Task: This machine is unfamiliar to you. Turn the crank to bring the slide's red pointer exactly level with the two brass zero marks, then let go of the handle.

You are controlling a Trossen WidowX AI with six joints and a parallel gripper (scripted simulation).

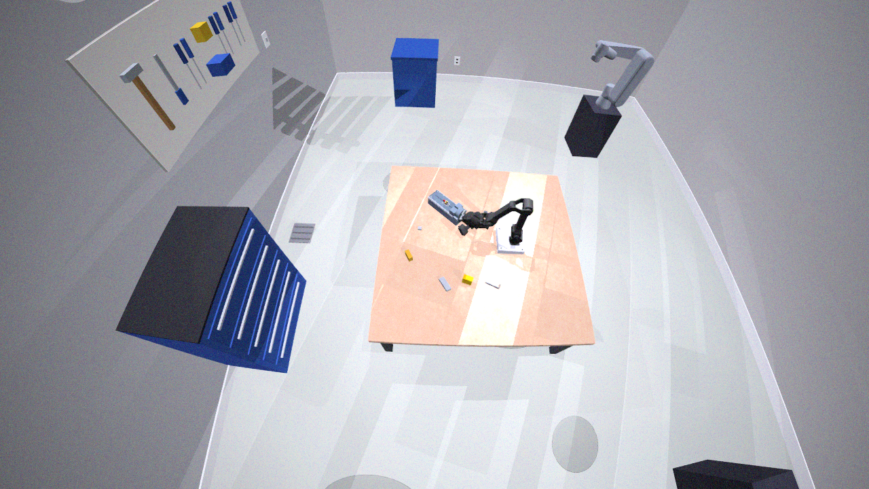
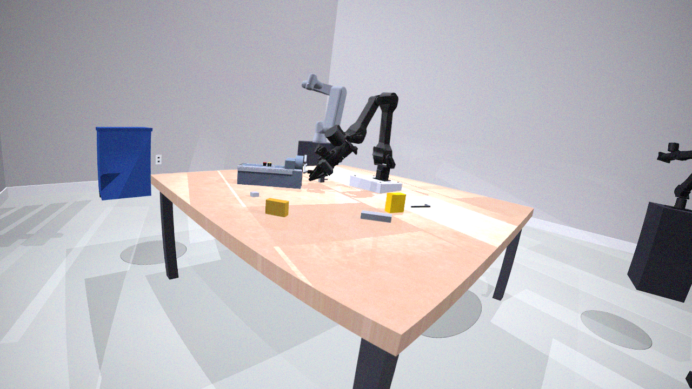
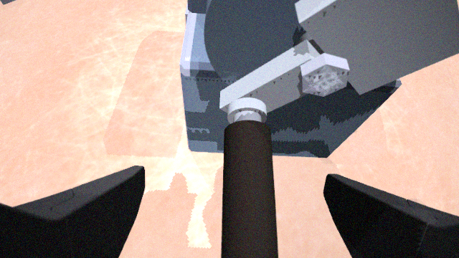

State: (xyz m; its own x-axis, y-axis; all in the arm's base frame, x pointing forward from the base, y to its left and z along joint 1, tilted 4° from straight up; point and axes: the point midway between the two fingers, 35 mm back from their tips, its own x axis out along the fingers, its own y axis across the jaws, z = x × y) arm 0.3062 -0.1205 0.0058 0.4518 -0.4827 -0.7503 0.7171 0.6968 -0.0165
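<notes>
Now: the crank 10 mm behind my gripper tip, 10 mm to the right of it and 40 mm above it. The rest, counted from my gripper tip: red pointer (120 mm ahead, 150 mm to the right, 40 mm above); then grey cube (280 mm ahead, 20 mm to the left, 30 mm below); then dark brown handle (10 mm behind, 10 mm to the left, 30 mm above).
</notes>
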